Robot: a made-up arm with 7 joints.
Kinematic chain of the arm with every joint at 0, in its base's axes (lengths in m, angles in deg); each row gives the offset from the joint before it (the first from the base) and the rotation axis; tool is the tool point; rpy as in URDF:
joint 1: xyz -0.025 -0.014 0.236 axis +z
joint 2: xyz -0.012 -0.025 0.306 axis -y
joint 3: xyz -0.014 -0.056 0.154 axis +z
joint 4: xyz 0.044 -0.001 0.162 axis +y
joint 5: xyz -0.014 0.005 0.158 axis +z
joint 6: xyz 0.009 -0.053 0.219 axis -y
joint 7: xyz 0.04 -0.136 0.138 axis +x
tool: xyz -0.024 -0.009 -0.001 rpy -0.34 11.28 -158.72
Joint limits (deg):
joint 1: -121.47..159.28
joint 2: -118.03..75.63
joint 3: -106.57..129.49
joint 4: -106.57..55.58
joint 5: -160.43..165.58
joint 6: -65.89..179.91
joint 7: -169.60..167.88
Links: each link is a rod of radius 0.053 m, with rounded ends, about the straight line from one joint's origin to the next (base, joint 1, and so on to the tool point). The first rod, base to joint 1, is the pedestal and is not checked.
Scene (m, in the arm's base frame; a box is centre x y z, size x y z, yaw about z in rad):
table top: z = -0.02
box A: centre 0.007 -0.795 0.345 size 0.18 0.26 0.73 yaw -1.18
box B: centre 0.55 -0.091 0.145 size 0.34 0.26 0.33 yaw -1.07
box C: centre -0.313 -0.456 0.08 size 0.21 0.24 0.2 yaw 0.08
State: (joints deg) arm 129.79 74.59 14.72 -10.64 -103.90 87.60 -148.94
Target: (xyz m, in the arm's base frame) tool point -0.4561 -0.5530 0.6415
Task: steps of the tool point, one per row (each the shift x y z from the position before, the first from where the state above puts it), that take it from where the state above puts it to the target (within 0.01 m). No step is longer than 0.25 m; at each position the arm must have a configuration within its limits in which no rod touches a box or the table.
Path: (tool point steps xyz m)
1: 0.0415 0.0392 0.2106
2: -0.0197 0.0735 0.1939
3: -0.0782 0.0834 0.1541
4: -0.1205 0.0702 0.1004
5: -0.1378 0.0411 0.0426
6: 0.0209 -0.0455 -0.0166
7: 0.0016 -0.0760 -0.0396
8: -0.0375 -0.0928 -0.0641
9: -0.0873 -0.0853 -0.0874
10: -0.1332 -0.0491 -0.1060
11: -0.1592 0.0104 -0.1179
12: -0.1553 0.0806 -0.1211

